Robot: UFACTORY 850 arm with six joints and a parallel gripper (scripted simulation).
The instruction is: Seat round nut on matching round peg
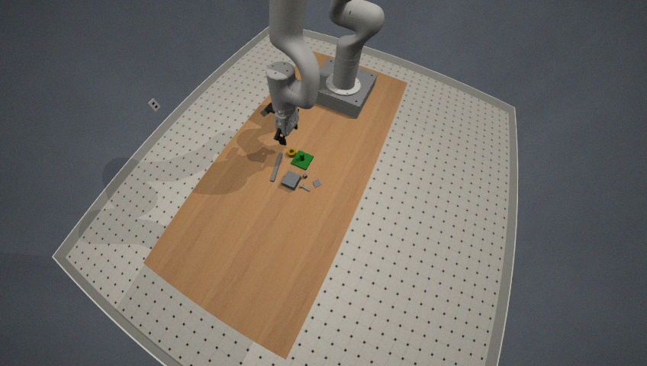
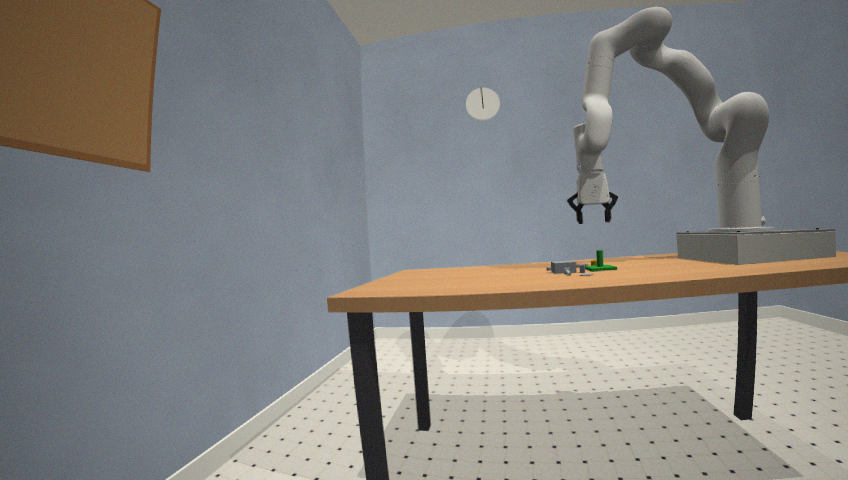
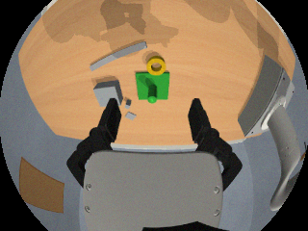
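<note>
My gripper is now 150 mm above the long grey bar, 100 mm short of it and 10 mm to the left of it. From my hand the other things lie so: grey block (140 mm below, 110 mm ahead, 90 mm to the left); then small grey bolt (150 mm to the left, 150 mm below, 110 mm ahead); then small grey plate (180 mm to the left, 160 mm below, 60 mm ahead).
</note>
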